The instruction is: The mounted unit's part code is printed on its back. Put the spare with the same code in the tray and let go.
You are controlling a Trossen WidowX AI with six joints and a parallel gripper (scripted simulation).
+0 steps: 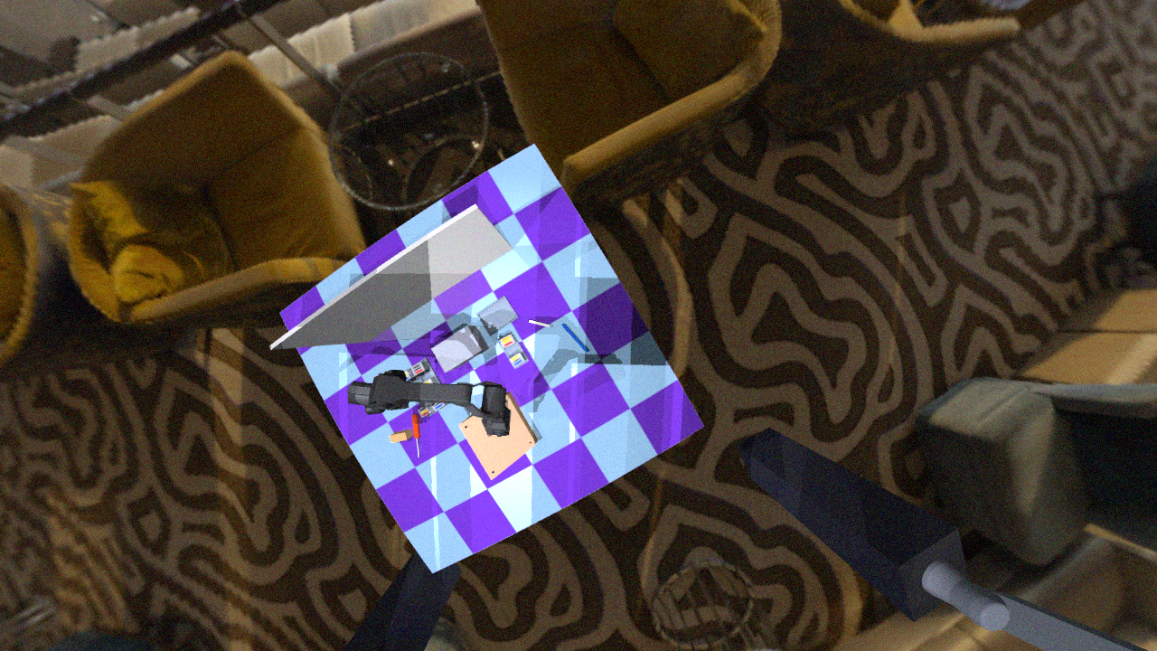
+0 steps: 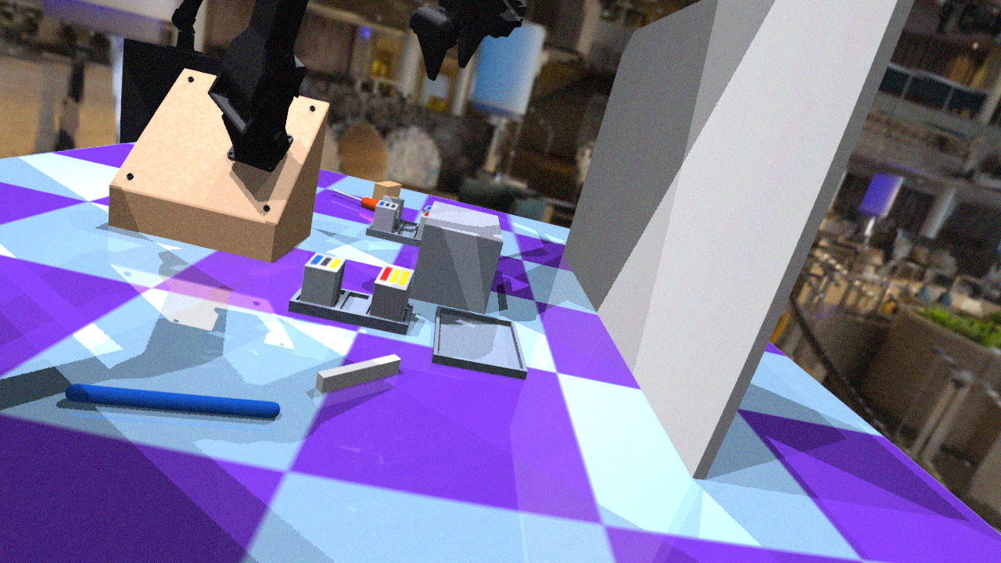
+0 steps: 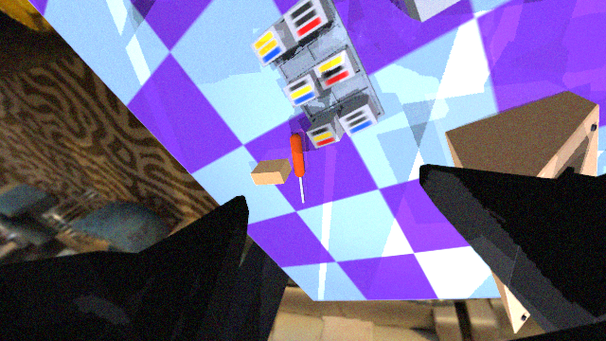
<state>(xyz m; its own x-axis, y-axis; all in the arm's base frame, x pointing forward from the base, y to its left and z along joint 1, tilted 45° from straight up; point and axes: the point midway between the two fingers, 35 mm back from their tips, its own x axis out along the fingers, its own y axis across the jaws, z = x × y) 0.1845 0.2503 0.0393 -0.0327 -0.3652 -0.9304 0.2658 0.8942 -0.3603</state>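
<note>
My gripper tip is now 32 cm to the left of the grey spare block, 24 cm above it and 3 cm past it. The rest, counted from my gripper tip: pale grey unit (23 cm below, 14 cm to the right, 9 cm ahead); then tall white panel (33 cm ahead, 12 cm to the right, 6 cm below); then tan block (26 cm below, 24 cm to the left, 12 cm behind).
</note>
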